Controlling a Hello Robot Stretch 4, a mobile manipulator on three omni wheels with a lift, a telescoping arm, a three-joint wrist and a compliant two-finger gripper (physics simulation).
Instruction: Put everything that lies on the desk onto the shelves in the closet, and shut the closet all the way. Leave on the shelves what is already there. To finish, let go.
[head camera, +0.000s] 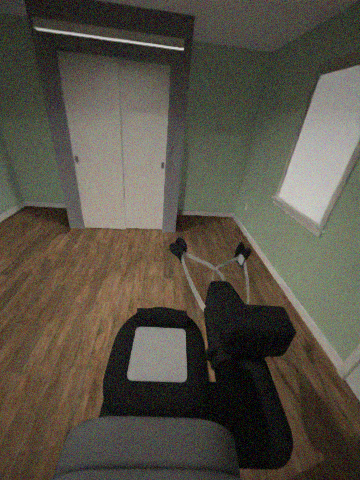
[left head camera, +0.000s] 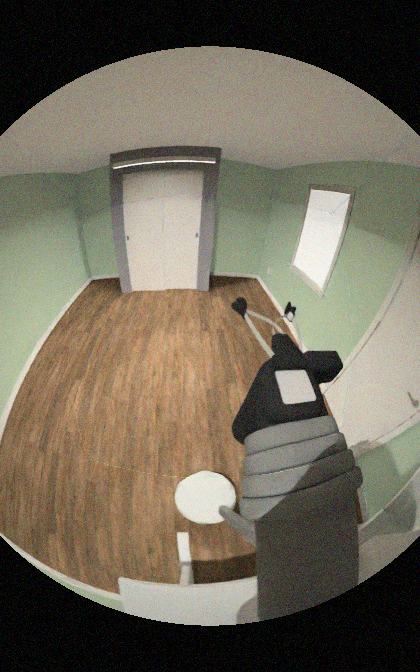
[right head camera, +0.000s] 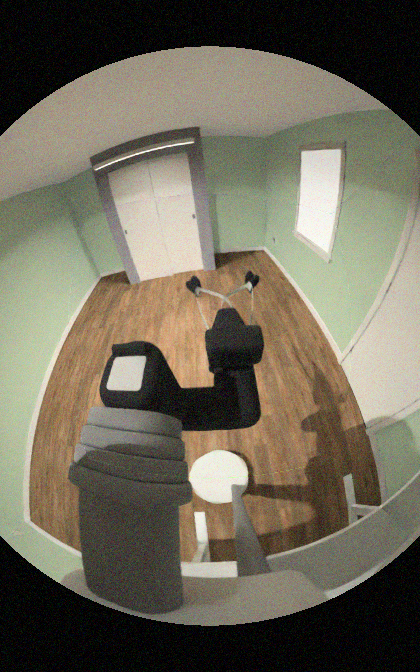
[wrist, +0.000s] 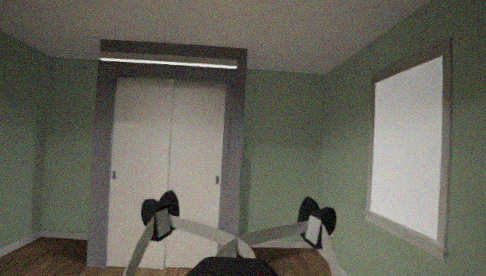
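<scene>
The closet stands against the far wall in a grey frame (head camera: 178, 150) (left head camera: 206, 240) (right head camera: 205, 220) (wrist: 232, 165). Its left sliding door (head camera: 97, 140) (left head camera: 144, 230) (right head camera: 137, 220) (wrist: 140, 150) and right sliding door (head camera: 145, 140) (left head camera: 182, 230) (right head camera: 176, 215) (wrist: 196, 150) meet at the middle and cover the opening, so the shelves are hidden. My gripper (head camera: 210, 250) (left head camera: 265, 308) (right head camera: 223, 282) (wrist: 239, 210) is open and empty, in the air well short of the closet. Part of the white desk (left head camera: 185, 602) shows at the bottom of the left head view. The things on it do not show.
A bright window (head camera: 320, 145) (left head camera: 322, 235) (right head camera: 320, 200) (wrist: 407, 150) is in the right wall. A pale door (left head camera: 385, 380) (right head camera: 395, 345) is further back on that side. Wooden floor (head camera: 45, 310) (left head camera: 125, 380) stretches between me and the closet.
</scene>
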